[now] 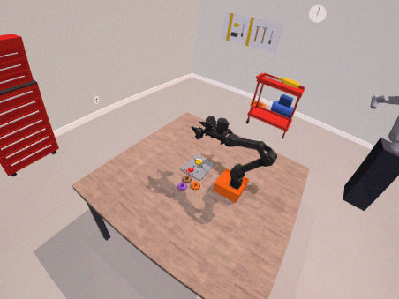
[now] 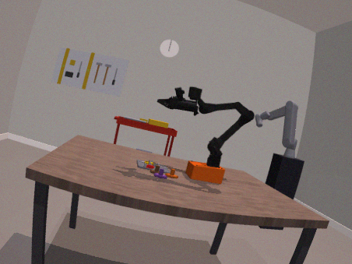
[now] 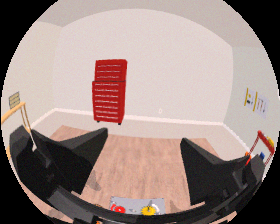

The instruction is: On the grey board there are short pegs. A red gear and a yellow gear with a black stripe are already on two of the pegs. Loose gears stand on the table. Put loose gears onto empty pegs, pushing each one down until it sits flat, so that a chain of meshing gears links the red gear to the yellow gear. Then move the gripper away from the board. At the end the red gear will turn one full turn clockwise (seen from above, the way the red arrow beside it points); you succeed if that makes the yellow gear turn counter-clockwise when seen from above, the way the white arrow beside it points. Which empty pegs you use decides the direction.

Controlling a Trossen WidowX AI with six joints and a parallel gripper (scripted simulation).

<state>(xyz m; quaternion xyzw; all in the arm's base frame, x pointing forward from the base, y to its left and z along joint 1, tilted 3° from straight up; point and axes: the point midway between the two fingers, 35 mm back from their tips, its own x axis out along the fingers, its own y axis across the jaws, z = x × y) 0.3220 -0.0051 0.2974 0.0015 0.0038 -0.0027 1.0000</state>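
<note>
Now: the orange gear 15 cm behind my gripper tip, 13 cm to the left of it and 34 cm below it. Also, from my gripper tip: red gear: 4 cm behind, 4 cm to the left, 34 cm below; then brown gear: 7 cm behind, 13 cm to the left, 34 cm below; then yellow gear: 3 cm behind, 6 cm to the right, 34 cm below.
</note>
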